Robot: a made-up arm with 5 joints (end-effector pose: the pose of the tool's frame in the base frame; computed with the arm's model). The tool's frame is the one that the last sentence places. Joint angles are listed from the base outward.
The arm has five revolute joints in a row. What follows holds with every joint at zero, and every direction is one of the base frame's.
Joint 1 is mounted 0.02 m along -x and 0.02 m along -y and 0.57 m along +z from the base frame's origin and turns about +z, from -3.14 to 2.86 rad.
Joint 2 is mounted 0.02 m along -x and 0.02 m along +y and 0.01 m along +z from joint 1 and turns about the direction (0, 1, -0.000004), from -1.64 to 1.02 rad.
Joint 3 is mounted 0.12 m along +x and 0.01 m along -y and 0.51 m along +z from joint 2 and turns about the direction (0, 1, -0.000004), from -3.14 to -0.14 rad.
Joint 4 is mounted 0.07 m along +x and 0.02 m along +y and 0.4 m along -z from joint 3 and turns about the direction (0, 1, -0.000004), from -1.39 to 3.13 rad.
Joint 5 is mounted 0.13 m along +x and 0.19 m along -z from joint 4 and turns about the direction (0, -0.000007, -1), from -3.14 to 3.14 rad.
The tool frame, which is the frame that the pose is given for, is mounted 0.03 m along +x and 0.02 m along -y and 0.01 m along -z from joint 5; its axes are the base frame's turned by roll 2.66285, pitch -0.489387 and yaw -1.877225 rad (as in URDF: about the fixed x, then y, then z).
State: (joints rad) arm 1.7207 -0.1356 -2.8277 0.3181 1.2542
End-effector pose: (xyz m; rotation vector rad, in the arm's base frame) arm -0.0185 0.0019 1.7408 -1.1864 0.3475 1.7559
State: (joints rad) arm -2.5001 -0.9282 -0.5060 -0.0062 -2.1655
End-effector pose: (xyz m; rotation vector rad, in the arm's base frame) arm -0.1925 -0.2313 1.0992 0.2164 -1.1126 0.1506
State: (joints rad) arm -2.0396 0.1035 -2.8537 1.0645 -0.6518
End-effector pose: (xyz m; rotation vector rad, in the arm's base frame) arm -0.1808 -0.4089 1.6591 -0.7795 -1.8122 1.2749
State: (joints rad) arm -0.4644 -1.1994 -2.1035 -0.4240 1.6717
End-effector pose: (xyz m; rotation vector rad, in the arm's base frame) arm -0.7207 0.3334 1.3680 -0.7019 -0.0163 -0.1218
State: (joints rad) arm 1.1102 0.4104 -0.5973 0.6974 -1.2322
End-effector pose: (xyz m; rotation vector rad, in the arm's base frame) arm 0.1460 0.4307 0.3676 2.3074 0.6171 0.3408
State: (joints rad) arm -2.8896 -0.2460 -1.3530 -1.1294 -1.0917
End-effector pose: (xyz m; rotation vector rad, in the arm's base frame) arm -0.3010 -0.1413 1.4332 -0.7959 -0.2032 0.9583
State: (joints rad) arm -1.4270 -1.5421 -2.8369 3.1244 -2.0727
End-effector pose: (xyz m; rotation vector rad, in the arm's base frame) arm -0.0545 0.6780 0.8436 0.9193 -1.0755 1.0341
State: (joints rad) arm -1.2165 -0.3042 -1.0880 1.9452 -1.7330
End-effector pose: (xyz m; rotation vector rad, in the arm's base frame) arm 0.1659 -0.3415 0.8541 2.1212 -1.6585 -0.5389
